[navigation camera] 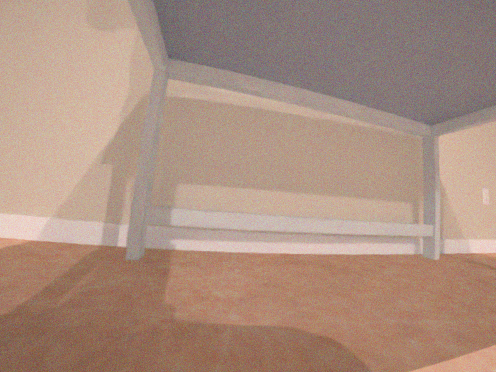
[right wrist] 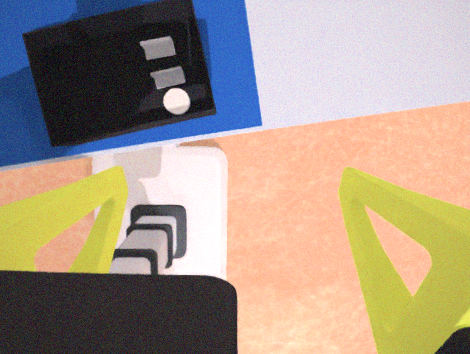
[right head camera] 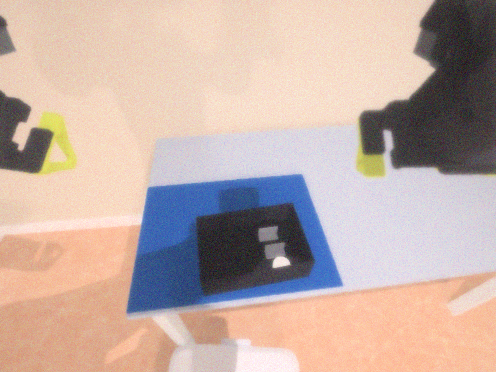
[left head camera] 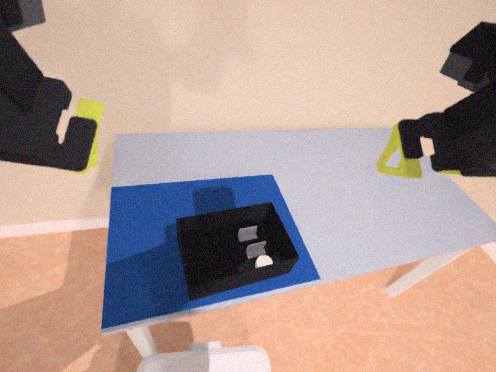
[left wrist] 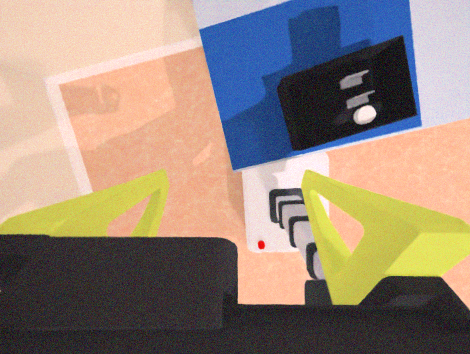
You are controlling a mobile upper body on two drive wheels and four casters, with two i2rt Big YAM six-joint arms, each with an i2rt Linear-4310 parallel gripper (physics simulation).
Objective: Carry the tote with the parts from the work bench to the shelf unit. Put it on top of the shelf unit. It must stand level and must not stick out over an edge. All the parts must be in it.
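Frame: origin at the left arm's base, x down, y back, z left, level; millimetres.
Seen in the pictures: left gripper, fingertip midpoint: [right head camera: 39, 159] [left head camera: 47, 153] [left wrist: 235, 177]; right gripper, fingertip midpoint: [right wrist: 233, 178] [right head camera: 396, 165] [left head camera: 407, 168].
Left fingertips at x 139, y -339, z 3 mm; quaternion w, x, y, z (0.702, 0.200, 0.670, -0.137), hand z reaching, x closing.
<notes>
Offsets run from my left fingertips to a thing's top centre. Level surfaces: height alone.
The black open tote @(dz -281, dx +406, dy -136 mm) [left head camera: 215, 250] [right head camera: 230, 250] [left wrist: 315, 110] [right wrist: 90, 90] stands on the blue mat @(dx +506 mm) [left head camera: 140, 210] [right wrist: 232, 80] near the front edge of the work bench @(dx +508 mm) [left head camera: 350, 200] [right head camera: 400, 225] [right wrist: 350, 60]. In it lie two grey angled parts, one @(dz -334, dx +463, dy -197 mm) [left head camera: 247, 233] [right wrist: 159, 48] above the other @(dz -354, dx +463, dy -141 mm) [left head camera: 256, 249] [right wrist: 168, 77], and a white round part @(dz -370, dx +479, dy -95 mm) [left head camera: 264, 261] [left wrist: 365, 114] [right wrist: 176, 101]. My left gripper [left wrist: 235, 177] is open and empty, up and left of the tote. My right gripper [right wrist: 233, 178] is open and empty, up and right of it. The shelf unit does not show.
My white base [left head camera: 235, 357] [right head camera: 265, 357] [right wrist: 200, 185] stands close to the bench's front edge. A wall is behind the bench. In the navigation camera the bench's underside [navigation camera: 325, 50], legs [navigation camera: 145, 175] [navigation camera: 430, 190] and low crossbar [navigation camera: 300, 223] show.
</notes>
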